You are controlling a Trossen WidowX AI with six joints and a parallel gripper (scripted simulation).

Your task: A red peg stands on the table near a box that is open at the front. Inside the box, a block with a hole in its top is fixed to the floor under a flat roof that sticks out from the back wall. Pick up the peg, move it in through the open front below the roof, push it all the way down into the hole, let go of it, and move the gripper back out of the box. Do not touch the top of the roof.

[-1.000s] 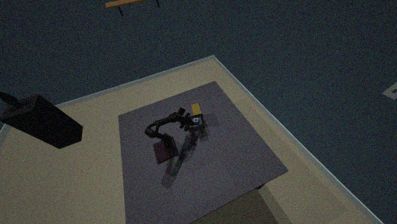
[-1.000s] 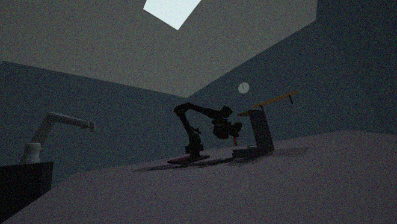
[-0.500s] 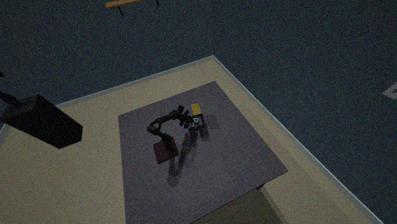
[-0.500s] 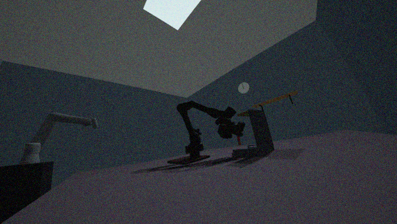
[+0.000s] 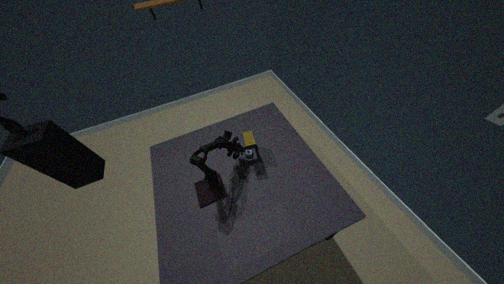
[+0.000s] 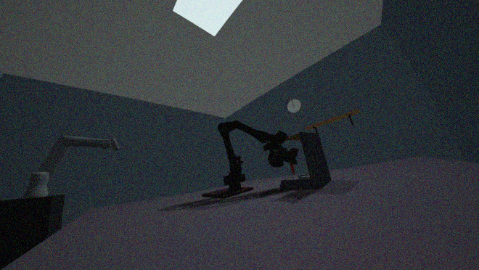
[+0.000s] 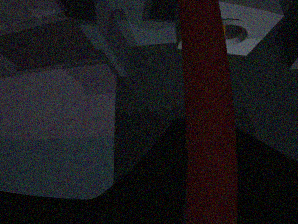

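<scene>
Right now my gripper tip is 5 cm short of the yellow roof, 1 cm to the right of it and 12 cm below it. The rest, counted from my gripper tip: red peg 3 cm behind, 1 cm to the left, 1 cm below.
</scene>
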